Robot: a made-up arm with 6 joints. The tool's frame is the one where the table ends. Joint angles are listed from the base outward.
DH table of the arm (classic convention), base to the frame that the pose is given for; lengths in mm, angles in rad. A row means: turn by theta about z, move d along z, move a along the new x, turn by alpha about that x. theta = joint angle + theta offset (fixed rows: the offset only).
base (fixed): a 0  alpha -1.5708  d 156  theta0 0
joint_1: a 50  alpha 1.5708  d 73  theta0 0
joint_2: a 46  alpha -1.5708  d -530  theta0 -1.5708
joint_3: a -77  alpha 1.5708  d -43  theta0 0
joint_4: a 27  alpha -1.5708  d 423  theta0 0
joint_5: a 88  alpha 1.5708  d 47  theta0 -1.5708
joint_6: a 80  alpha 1.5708  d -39  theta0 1.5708
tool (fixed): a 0  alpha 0  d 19  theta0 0
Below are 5 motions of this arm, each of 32 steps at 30 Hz.
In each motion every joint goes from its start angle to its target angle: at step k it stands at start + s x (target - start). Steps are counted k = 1, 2, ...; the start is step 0. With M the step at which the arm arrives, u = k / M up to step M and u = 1 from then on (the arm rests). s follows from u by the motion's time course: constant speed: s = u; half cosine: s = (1 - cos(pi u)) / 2; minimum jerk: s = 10 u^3 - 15 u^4 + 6 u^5.
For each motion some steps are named. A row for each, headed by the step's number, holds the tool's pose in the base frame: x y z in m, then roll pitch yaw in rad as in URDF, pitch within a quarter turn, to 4 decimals.
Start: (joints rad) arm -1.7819 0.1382 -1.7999 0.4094 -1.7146 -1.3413
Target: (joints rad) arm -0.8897 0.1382 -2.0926 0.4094 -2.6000 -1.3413
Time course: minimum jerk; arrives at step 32
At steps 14, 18, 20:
14: 0.8568 0.2979 0.0039 2.7619 0.1227 -0.8318
18: 0.8058 0.2493 -0.1559 2.5196 0.1264 -1.0967
20: 0.7690 0.2291 -0.2245 2.3994 0.0939 -1.2093

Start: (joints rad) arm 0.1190 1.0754 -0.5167 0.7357 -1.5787 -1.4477
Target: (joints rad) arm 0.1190 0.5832 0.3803 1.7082 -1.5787 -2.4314
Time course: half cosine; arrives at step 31
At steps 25, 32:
25: 0.0012 -0.1227 0.0803 -1.8931 0.2051 -1.7412
32: 0.0248 -0.1548 0.0644 -1.9037 0.3170 -1.6352

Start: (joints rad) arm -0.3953 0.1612 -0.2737 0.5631 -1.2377 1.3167
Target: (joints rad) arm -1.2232 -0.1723 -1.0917 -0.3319 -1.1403 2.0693
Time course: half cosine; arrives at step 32
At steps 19, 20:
19: 0.2326 0.3852 0.0703 -0.5973 0.0041 -2.0705
20: 0.2465 0.3947 0.0731 -0.5485 0.0800 -2.1412

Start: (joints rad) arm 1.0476 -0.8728 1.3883 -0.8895 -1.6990 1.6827
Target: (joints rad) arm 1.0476 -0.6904 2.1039 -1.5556 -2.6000 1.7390
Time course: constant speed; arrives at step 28
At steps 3, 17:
3: -0.5668 -0.2406 0.2223 -2.3513 -0.4664 2.5847
17: -0.6876 -0.2618 0.1123 -3.0158 -0.8133 2.9662

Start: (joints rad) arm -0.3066 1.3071 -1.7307 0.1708 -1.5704 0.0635
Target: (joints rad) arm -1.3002 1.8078 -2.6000 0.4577 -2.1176 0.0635
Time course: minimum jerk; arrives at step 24
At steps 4, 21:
4: -0.0132 0.2310 -0.6856 2.6013 0.0208 1.2810
21: 0.9556 0.1106 -0.0748 0.2875 -0.0257 1.3184

